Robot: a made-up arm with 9 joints. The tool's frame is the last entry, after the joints.
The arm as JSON. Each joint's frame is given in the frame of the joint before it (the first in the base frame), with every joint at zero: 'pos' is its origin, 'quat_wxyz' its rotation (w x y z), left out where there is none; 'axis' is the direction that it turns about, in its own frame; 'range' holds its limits. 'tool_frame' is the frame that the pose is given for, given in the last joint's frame.
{
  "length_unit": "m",
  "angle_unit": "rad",
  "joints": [
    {
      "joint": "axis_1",
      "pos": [
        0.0,
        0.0,
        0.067
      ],
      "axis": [
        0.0,
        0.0,
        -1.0
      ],
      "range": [
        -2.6,
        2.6
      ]
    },
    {
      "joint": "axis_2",
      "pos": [
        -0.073,
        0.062,
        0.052
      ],
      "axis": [
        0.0,
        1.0,
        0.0
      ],
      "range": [
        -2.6,
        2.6
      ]
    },
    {
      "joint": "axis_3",
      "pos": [
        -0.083,
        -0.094,
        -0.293
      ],
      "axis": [
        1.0,
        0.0,
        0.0
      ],
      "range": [
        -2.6,
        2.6
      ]
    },
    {
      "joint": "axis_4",
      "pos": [
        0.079,
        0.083,
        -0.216
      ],
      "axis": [
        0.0,
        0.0,
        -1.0
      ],
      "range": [
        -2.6,
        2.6
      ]
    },
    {
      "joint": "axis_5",
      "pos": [
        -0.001,
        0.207,
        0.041
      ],
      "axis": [
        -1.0,
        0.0,
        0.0
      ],
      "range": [
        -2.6,
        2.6
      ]
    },
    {
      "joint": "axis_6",
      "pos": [
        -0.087,
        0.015,
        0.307
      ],
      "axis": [
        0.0,
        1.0,
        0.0
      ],
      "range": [
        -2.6,
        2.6
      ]
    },
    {
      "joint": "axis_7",
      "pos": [
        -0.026,
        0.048,
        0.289
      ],
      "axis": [
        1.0,
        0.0,
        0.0
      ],
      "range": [
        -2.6,
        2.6
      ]
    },
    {
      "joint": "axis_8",
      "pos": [
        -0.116,
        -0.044,
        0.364
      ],
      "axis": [
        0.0,
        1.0,
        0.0
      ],
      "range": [
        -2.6,
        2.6
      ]
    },
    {
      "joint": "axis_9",
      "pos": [
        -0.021,
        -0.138,
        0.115
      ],
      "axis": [
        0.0,
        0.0,
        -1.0
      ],
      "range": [
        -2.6,
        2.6
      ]
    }
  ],
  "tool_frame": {
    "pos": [
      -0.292,
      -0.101,
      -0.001
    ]
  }
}
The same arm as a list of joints. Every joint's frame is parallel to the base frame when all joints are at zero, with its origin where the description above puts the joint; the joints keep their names.
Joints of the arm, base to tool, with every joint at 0 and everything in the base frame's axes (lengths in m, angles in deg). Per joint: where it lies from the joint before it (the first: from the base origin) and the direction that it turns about. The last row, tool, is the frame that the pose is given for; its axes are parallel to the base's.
axis_1: xyz 0.0000 0.0000 0.0670 axis -z
axis_2: xyz -0.0730 0.0620 0.0520 axis +y
axis_3: xyz -0.0830 -0.0940 -0.2930 axis +x
axis_4: xyz 0.0790 0.0830 -0.2160 axis -z
axis_5: xyz -0.0010 0.2070 0.0410 axis -x
axis_6: xyz -0.0870 0.0150 0.3070 axis +y
axis_7: xyz -0.0260 0.0480 0.2890 axis +x
axis_8: xyz -0.1160 -0.0440 0.3640 axis +y
axis_9: xyz -0.0210 -0.1380 0.1150 axis -z
tool: xyz -0.2920 -0.1010 -0.0010
Joint limits (deg, base to tool): -148.97..148.97 -148.97..148.97 -148.97..148.97 -148.97..148.97 -148.97..148.97 -148.97..148.97 -148.97..148.97 -148.97..148.97 -148.97..148.97

